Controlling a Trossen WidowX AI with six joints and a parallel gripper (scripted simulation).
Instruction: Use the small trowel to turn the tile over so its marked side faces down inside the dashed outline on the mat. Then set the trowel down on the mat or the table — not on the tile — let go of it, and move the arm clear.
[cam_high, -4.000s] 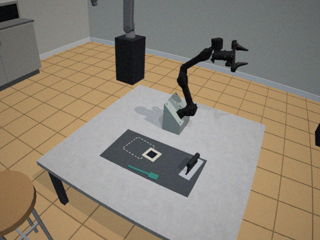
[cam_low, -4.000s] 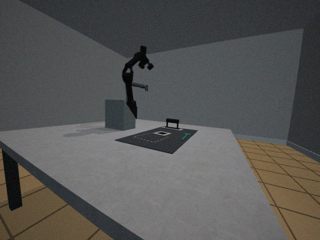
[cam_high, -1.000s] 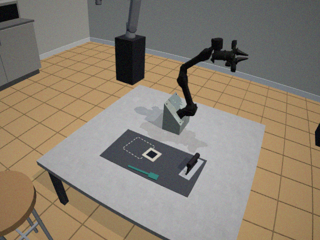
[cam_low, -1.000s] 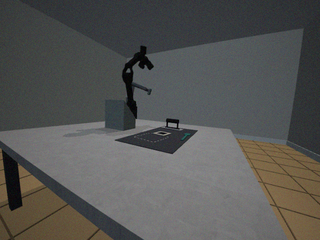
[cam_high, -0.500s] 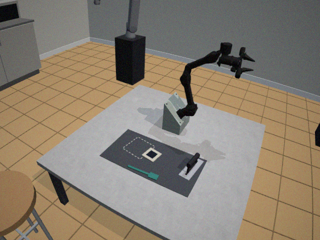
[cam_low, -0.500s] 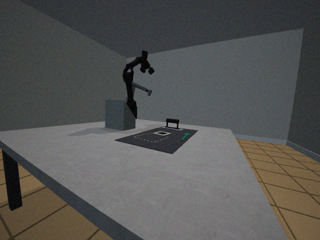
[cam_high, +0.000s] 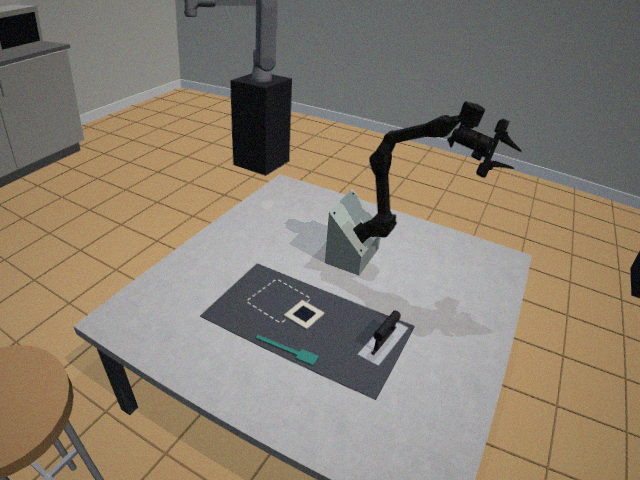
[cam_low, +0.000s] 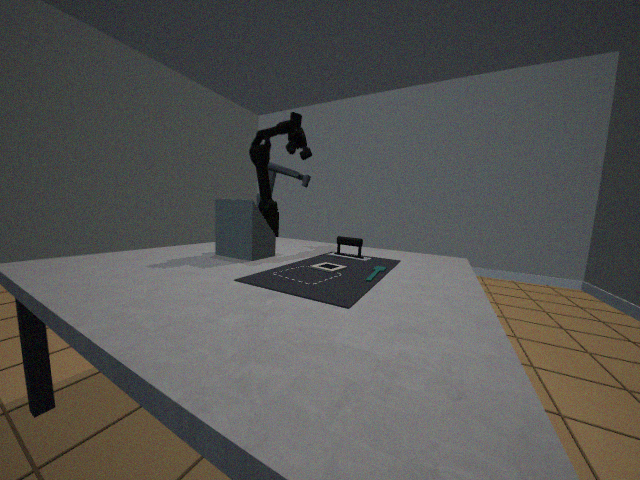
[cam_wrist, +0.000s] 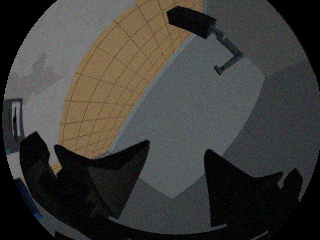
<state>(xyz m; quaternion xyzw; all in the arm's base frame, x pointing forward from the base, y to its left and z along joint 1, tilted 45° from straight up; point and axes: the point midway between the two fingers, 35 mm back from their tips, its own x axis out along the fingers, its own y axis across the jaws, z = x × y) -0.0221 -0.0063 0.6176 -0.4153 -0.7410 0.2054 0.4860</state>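
Right now the black-handled tool is 520 mm below my gripper tip, 410 mm ahead of it and 200 mm to the right of it. The rest, counted from my gripper tip: green flat tool 590 mm ahead, 560 mm below, 420 mm to the right; tile 560 mm below, 470 mm to the right, 430 mm ahead; dark mat 580 mm below, 450 mm to the right, 450 mm ahead.
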